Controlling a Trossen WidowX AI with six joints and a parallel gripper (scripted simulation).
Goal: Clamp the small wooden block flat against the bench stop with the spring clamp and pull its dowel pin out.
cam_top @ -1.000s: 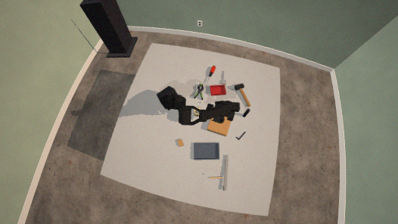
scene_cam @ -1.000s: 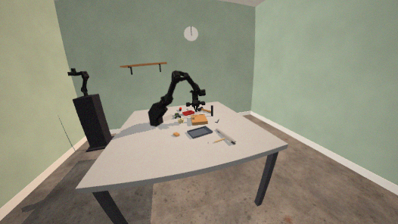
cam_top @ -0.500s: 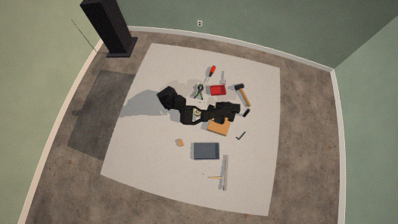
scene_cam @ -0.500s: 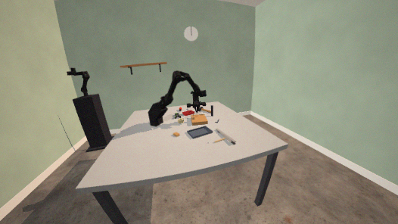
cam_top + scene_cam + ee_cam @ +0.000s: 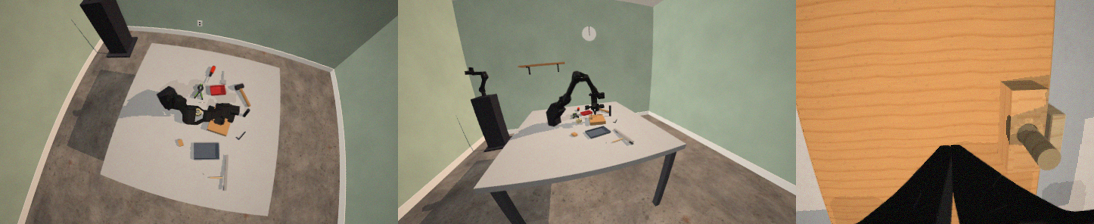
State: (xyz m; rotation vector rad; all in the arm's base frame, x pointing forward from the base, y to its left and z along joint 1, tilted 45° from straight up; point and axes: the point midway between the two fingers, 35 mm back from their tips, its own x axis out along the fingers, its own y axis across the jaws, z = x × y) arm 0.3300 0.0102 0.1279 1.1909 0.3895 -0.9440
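The dowel pin lies 4 cm behind my hand, 1 cm to the left of it and 5 cm below it. From my hand the other things lie so: small wooden block 4 cm behind, 1 cm to the left, 6 cm below; bench stop 5 cm behind, 2 cm to the left, 6 cm below; wooden board 2 cm ahead, 9 cm below.
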